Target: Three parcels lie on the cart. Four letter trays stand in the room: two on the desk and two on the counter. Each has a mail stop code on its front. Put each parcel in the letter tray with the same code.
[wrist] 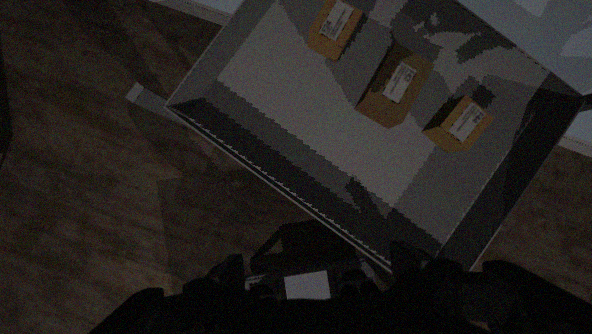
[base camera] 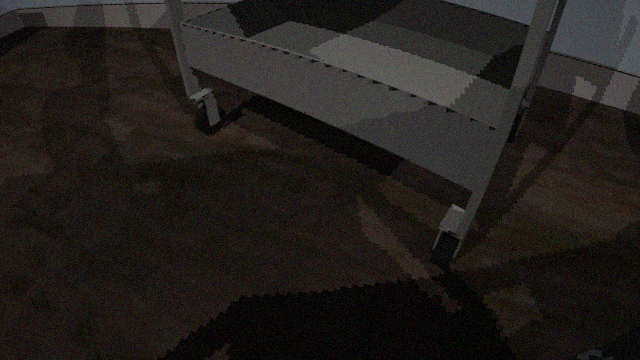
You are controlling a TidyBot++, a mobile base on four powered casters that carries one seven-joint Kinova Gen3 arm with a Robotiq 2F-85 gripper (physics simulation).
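Places are measured from the arm's base along level axes (x ahead, y left, z up), in metres.
Pixels of known places: gripper, fingertip midpoint: (wrist: 316, 264).
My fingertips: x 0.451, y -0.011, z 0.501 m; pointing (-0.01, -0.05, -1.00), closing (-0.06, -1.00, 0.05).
Ahead of a thing's pixels: the offset from my fingertips to its top centre. "*": to the spot under its first point. Level surfaces: height alone.
Three brown parcels with white labels lie inside the walled top of the grey cart (base camera: 300, 75) (wrist: 280, 197). In the wrist view, one parcel @(0.244 m ahead, 0.083 m right, 0.185 m down) (wrist: 336, 30) is near the top, a larger parcel @(0.150 m ahead, 0.153 m right, 0.185 m down) (wrist: 395, 87) is in the middle, and a third parcel @(0.084 m ahead, 0.235 m right, 0.185 m down) (wrist: 459, 125) is to the right. The label codes are too dark and small to read. My gripper (wrist: 316, 264) is open at the bottom of the wrist view, its dark fingers spread apart and touching no parcel. The letter trays, desk and counter do not show in either view.
The cart's front caster @(* 0.148 m back, 0.143 m right, 0.821 m down) (base camera: 447, 232) and left caster @(* 0.150 m ahead, 0.133 m left, 0.837 m down) (base camera: 207, 105) stand on the brown wood floor @(0.897 m down) (base camera: 125, 225) (wrist: 75, 215). A pale wall (base camera: 590, 40) (wrist: 540, 30) stands behind the cart. Part of the dark robot base (wrist: 310, 240) shows below the cart in the wrist view.
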